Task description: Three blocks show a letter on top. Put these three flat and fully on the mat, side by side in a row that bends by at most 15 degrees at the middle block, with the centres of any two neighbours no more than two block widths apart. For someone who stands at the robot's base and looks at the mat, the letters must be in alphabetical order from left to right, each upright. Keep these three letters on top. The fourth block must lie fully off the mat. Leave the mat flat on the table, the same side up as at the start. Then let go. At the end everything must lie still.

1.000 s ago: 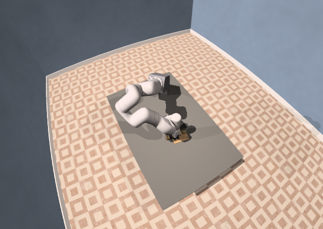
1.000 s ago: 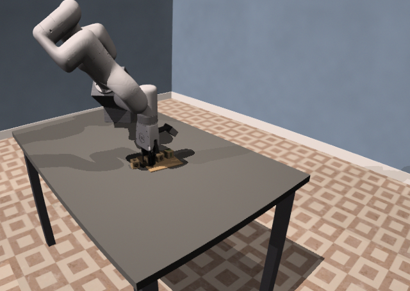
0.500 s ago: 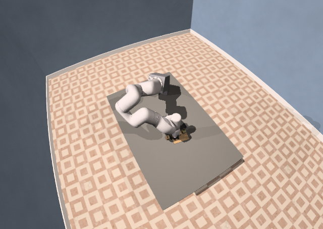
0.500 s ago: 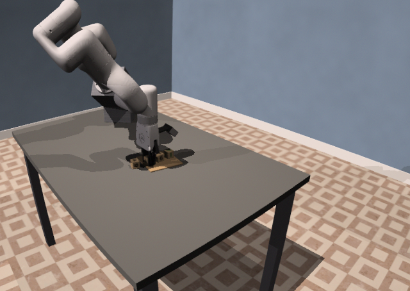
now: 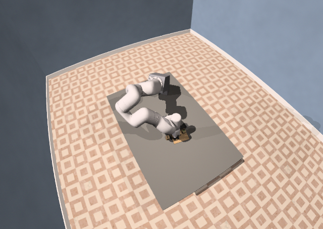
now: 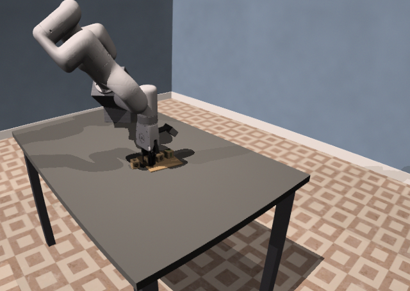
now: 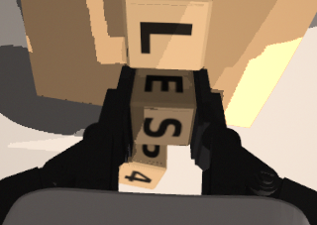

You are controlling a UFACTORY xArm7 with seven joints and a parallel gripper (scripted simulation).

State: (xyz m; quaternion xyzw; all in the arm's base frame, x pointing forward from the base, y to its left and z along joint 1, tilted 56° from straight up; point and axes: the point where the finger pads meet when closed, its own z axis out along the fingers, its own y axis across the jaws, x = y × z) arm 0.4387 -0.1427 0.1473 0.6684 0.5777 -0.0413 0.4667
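The tan mat is 40 mm to the left of my hand, 20 mm below it and 20 mm ahead of it.
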